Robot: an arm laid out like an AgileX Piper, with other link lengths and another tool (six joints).
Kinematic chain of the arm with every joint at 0, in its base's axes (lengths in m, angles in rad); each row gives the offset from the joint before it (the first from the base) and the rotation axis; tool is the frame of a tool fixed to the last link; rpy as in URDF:
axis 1: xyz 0 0 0.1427 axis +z
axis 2: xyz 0 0 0 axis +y
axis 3: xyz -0.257 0 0.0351 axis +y
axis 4: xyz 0.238 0 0.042 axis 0.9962 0 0.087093
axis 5: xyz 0 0 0 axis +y
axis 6: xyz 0.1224 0 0.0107 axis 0.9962 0 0.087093
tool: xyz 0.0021 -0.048 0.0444 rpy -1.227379 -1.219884 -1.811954
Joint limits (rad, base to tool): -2.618..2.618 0..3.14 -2.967..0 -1.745..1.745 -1.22..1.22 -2.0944..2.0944
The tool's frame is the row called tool.
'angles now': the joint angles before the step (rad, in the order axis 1, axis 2, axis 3, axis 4, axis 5, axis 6). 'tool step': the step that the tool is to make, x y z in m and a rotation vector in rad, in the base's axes. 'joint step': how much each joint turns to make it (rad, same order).
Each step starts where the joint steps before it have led.
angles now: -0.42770, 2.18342, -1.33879, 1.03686, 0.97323, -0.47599
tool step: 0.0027, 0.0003, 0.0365, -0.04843, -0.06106, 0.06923
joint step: -0.00004, -0.08621, -0.01004, -0.05666, 0.04509, -0.00491
